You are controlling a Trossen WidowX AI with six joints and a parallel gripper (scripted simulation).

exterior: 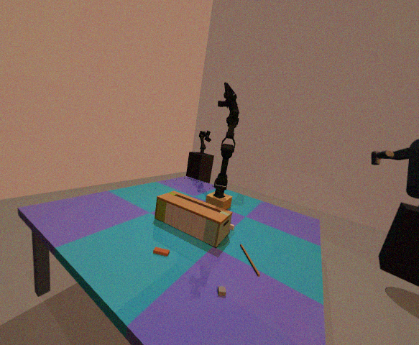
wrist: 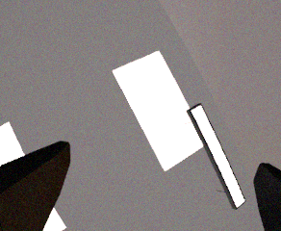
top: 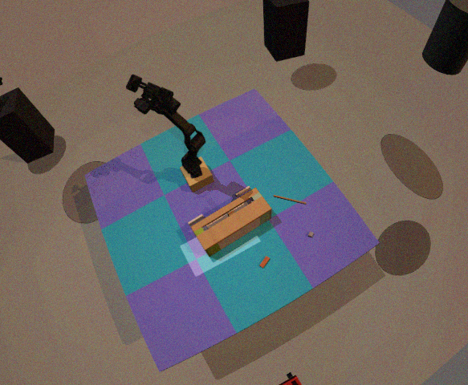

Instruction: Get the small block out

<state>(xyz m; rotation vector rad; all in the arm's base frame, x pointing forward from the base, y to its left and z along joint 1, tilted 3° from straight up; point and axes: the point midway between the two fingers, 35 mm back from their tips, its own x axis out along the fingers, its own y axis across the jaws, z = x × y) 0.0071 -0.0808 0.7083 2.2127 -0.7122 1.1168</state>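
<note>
The brown box lies 76 cm below my gripper tip, 25 cm ahead of it and 16 cm to the left of it. Also, from my gripper tip: orange-red block: 81 cm below, 53 cm ahead, 25 cm to the left; then thin brown stick: 81 cm below, 50 cm to the left, 25 cm ahead; then orange-brown block: 73 cm below, 26 cm ahead, 18 cm to the left.
</note>
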